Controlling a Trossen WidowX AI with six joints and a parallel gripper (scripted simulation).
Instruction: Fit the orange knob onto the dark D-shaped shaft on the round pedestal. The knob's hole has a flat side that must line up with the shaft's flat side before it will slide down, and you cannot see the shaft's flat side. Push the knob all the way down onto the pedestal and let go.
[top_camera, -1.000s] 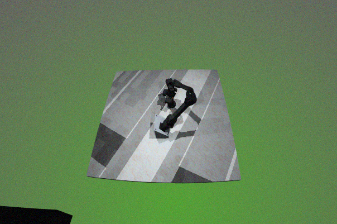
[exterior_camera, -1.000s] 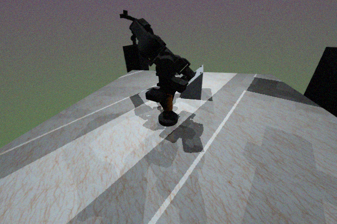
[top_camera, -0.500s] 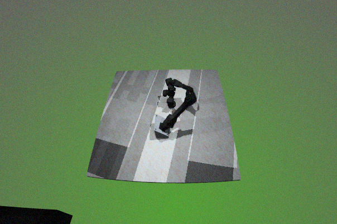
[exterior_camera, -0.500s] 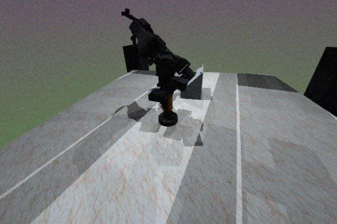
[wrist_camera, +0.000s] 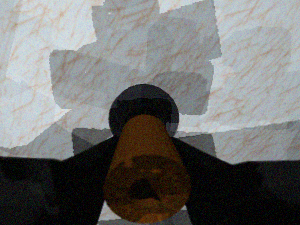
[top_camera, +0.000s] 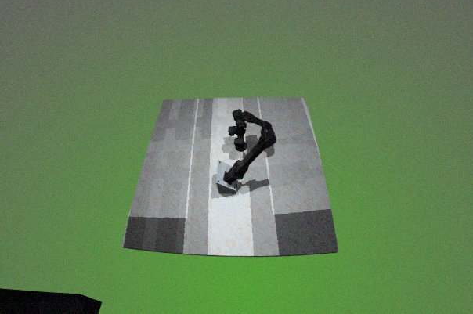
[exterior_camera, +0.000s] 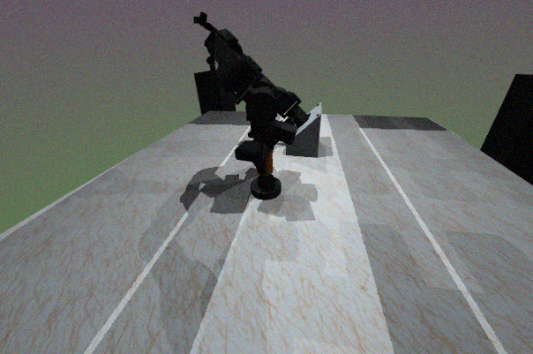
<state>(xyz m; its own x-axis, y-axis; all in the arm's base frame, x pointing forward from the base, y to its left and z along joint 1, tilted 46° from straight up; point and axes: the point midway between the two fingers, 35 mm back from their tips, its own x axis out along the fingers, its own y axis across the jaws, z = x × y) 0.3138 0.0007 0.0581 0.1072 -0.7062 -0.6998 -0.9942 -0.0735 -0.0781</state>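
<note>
My gripper tip is 2 cm below the orange knob. The rest, counted from my gripper tip: dark round pedestal (4 cm below).
</note>
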